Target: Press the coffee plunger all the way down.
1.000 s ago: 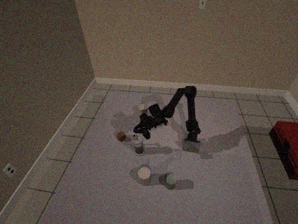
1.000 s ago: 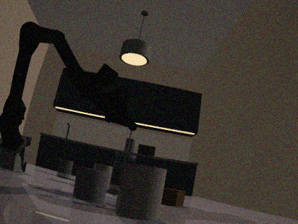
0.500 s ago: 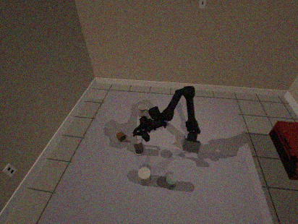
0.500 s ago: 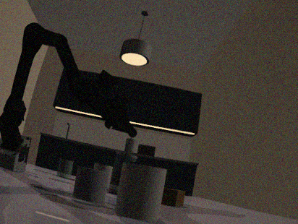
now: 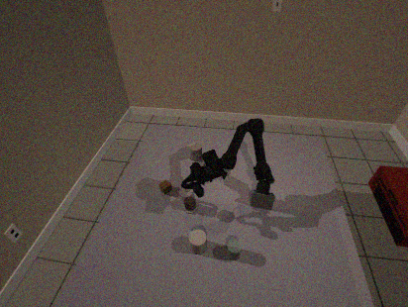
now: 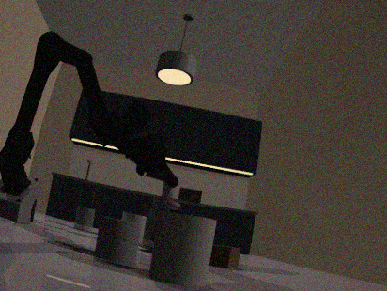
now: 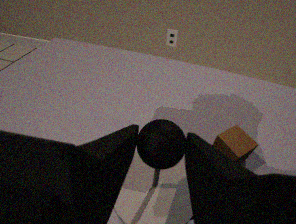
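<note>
Now: gripper tip 100 mm above the coffee press, 20 mm to the left of it and 10 mm past it. From my gripper tip the other things lie so: greenish cup 300 mm behind, 180 mm to the left, 160 mm below.
</note>
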